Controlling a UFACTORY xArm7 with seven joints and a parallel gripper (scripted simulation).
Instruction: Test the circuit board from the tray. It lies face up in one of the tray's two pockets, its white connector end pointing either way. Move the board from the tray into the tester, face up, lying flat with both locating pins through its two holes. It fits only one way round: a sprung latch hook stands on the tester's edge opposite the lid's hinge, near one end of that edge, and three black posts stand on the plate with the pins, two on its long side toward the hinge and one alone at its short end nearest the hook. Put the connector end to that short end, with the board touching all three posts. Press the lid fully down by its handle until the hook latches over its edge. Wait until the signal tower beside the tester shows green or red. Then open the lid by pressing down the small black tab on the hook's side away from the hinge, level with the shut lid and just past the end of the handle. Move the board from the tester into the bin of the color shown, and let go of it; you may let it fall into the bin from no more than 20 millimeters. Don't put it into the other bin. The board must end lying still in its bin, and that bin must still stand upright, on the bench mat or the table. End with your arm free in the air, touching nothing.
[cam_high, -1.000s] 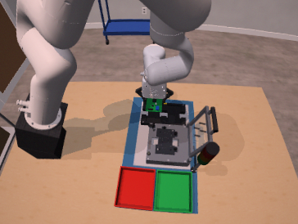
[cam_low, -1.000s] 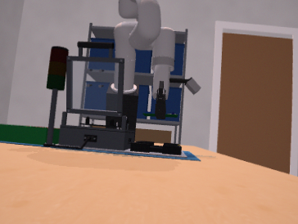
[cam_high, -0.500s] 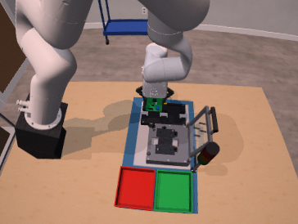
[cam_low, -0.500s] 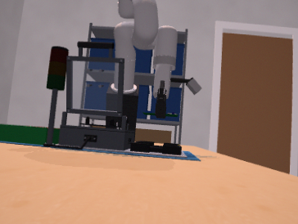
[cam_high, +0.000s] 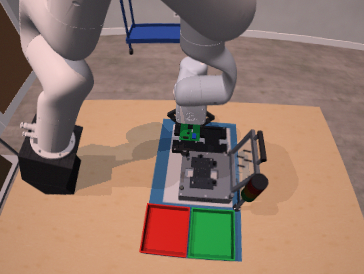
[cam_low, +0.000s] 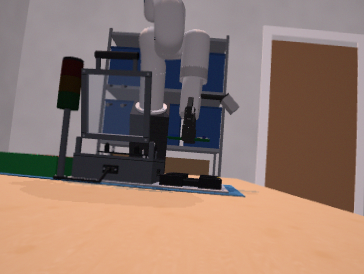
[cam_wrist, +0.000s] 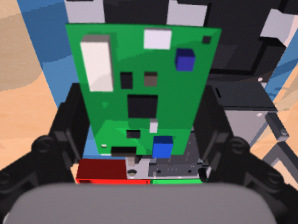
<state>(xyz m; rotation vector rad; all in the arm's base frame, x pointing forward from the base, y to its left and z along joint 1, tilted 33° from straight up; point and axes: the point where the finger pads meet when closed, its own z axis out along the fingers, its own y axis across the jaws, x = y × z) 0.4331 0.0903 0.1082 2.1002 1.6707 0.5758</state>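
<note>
My hand is 30 mm past the latch hook, 90 mm to the left of it and 40 mm above it. From my hand the other things lie so: tester's clear lid: 140 mm ahead, 190 mm to the right, 60 mm above; tester's plate: 20 mm ahead, 150 mm to the right, 50 mm below; green circuit board: right at my hand.
</note>
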